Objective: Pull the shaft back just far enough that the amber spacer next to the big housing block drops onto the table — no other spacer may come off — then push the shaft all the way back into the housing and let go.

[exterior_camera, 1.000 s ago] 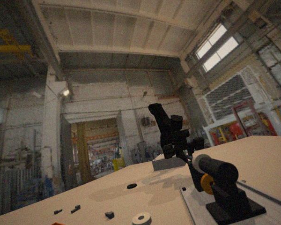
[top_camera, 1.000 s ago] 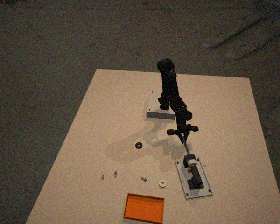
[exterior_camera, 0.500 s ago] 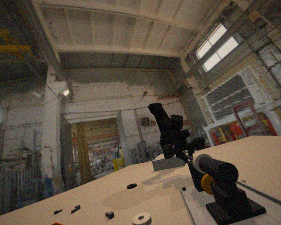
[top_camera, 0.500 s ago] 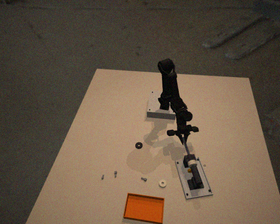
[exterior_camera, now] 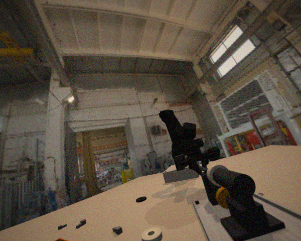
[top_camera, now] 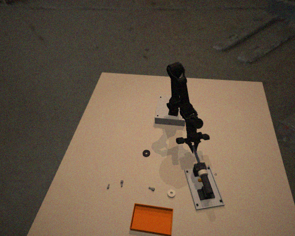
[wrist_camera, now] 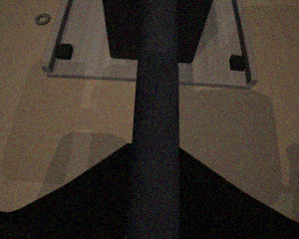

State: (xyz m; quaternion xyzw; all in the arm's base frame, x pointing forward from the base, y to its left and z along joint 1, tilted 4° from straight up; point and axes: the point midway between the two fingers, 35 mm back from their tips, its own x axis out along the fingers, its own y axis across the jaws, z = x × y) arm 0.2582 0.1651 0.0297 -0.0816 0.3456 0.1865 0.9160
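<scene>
Now: the dark shaft 5 cm ahead of my gripper tip, 3 cm above it and 2 cm to the left of it. Round my gripper tip: orange tray: 40 cm ahead, 16 cm to the right, 4 cm below; then white spacer: 13 cm ahead, 6 cm to the left, 3 cm above; then amber spacer: 14 cm ahead, 6 cm to the left, 2 cm below.
</scene>
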